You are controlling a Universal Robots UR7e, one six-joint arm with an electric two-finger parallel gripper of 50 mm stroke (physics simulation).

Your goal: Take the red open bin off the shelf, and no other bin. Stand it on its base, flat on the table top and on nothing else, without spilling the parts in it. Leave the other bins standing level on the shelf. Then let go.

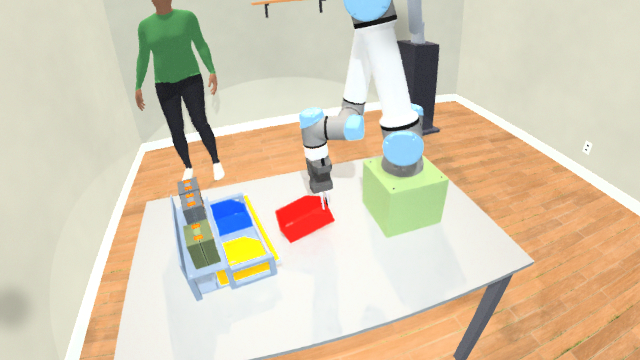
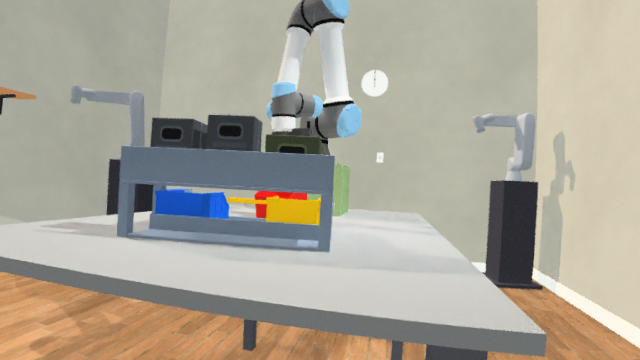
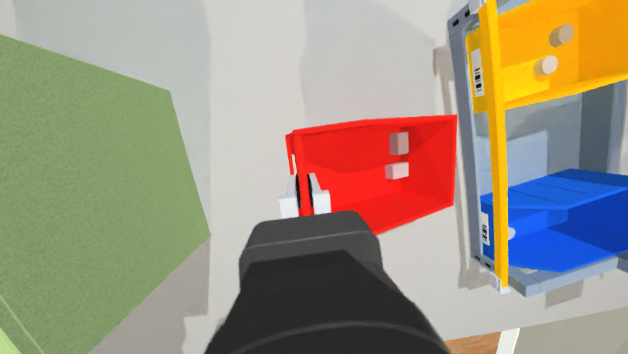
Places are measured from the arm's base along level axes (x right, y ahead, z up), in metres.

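Pixels of known places: gripper, between the fingertips: (image 1: 325, 207) (image 3: 303, 183).
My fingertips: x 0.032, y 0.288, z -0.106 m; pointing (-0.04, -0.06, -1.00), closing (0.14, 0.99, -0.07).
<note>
Behind a point stands the place of what it marks.
The red open bin (image 1: 310, 220) @[x -0.011, y 0.363, z -0.104 m] (image 2: 261, 205) @[x 0.083, y 0.443, z -0.144 m] (image 3: 350, 185) @[x 0.060, y 0.343, z -0.151 m] is off the shelf, low over the table top between the shelf and the green pedestal. Whether its base touches the table, and whether it is fully level, I cannot tell. My gripper (image 1: 325, 201) @[x 0.032, y 0.288, z -0.106 m] (image 3: 303, 183) @[x 0.032, y 0.288, z -0.106 m] is shut on the bin's end wall nearest the pedestal, one finger on each side. Two small pale parts (image 3: 399, 143) @[x 0.023, y 0.422, z -0.164 m] (image 3: 397, 170) @[x 0.059, y 0.413, z -0.161 m] lie inside, toward the far end. The yellow bin (image 1: 244, 250) @[x 0.003, y 0.598, z -0.162 m] (image 2: 292, 212) @[x -0.051, y 0.706, z -0.133 m] (image 3: 600, 55) @[x -0.029, y 0.704, z -0.159 m] and blue bin (image 1: 235, 225) @[x 0.138, y 0.601, z -0.156 m] (image 2: 180, 204) @[x 0.179, y 0.712, z -0.132 m] (image 3: 540, 250) @[x 0.234, y 0.612, z -0.144 m] stand on the shelf (image 1: 274, 267) @[x -0.119, y 0.528, z -0.153 m] (image 2: 225, 167) @[x 0.052, y 0.799, z -0.056 m] (image 3: 462, 100) @[x -0.013, y 0.526, z -0.179 m].
A yellow bar (image 1: 260, 225) @[x 0.059, y 0.520, z -0.123 m] (image 3: 499, 165) @[x 0.071, y 0.518, z -0.124 m] runs along the shelf's front, close past the red bin's far end. Dark cases (image 1: 192, 205) @[x 0.031, y 0.716, z 0.046 m] (image 2: 234, 132) @[x 0.058, y 0.753, z 0.011 m] and an olive case (image 1: 201, 245) @[x -0.101, y 0.715, z -0.002 m] (image 2: 294, 144) @[x -0.058, y 0.759, z -0.008 m] stand on the upper level. The green pedestal (image 1: 410, 205) @[x -0.134, y 0.052, z -0.067 m] (image 3: 100, 165) @[x -0.035, y 0.121, z -0.080 m] carries the arm.
</note>
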